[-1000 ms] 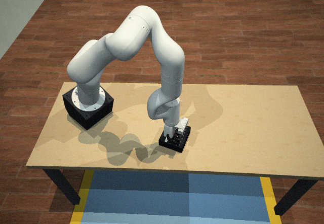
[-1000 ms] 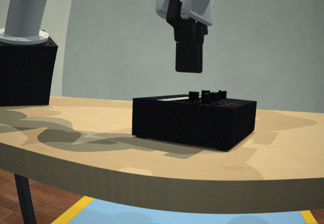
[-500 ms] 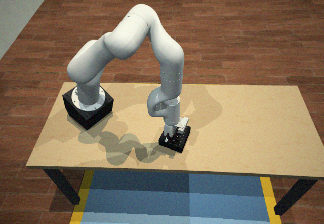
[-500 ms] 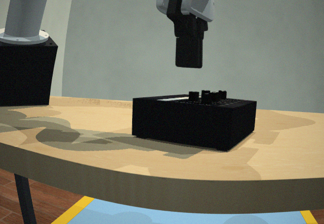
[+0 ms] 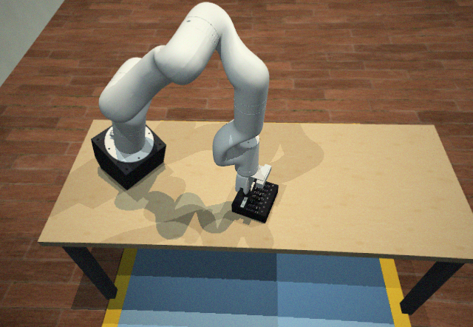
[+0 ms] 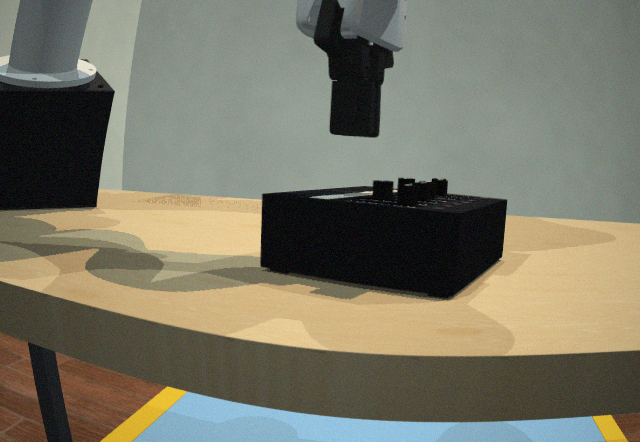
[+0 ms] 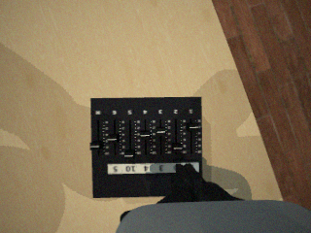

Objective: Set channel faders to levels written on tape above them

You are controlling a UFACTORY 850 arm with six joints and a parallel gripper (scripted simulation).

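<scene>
The master fader is 10 cm to the left of my hand, 5 cm below it and 5 cm ahead of it.
</scene>
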